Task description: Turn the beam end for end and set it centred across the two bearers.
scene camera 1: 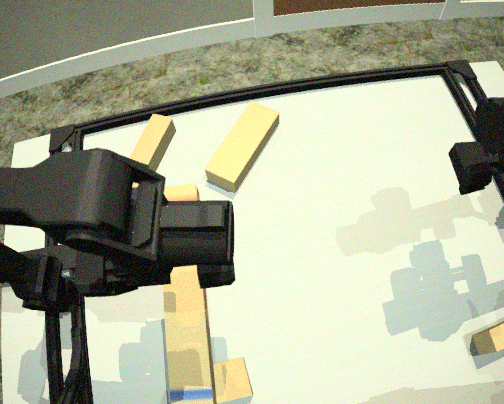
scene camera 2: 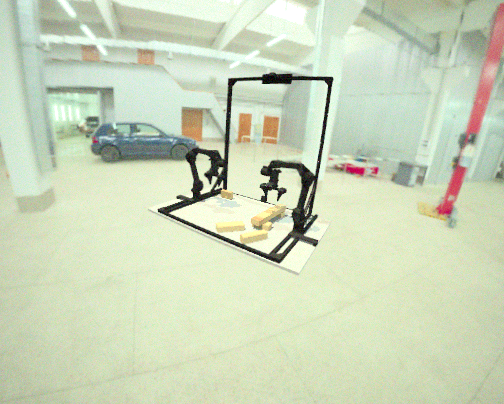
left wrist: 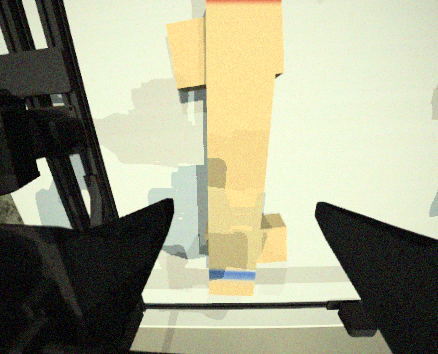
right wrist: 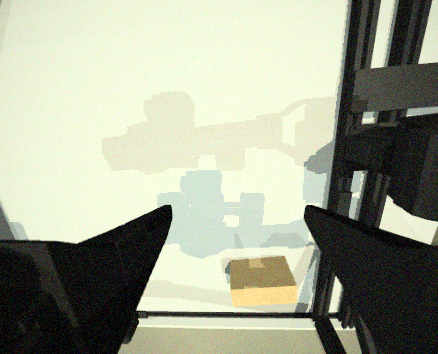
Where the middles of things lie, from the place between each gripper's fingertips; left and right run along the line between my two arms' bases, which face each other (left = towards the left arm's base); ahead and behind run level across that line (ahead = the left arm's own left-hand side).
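Scene:
Wooden beam (scene camera 1: 189,354), 110 mm below my left hand.
My right gripper: 110 mm above the wooden beam, 40 mm past it, 480 mm to the right of it.

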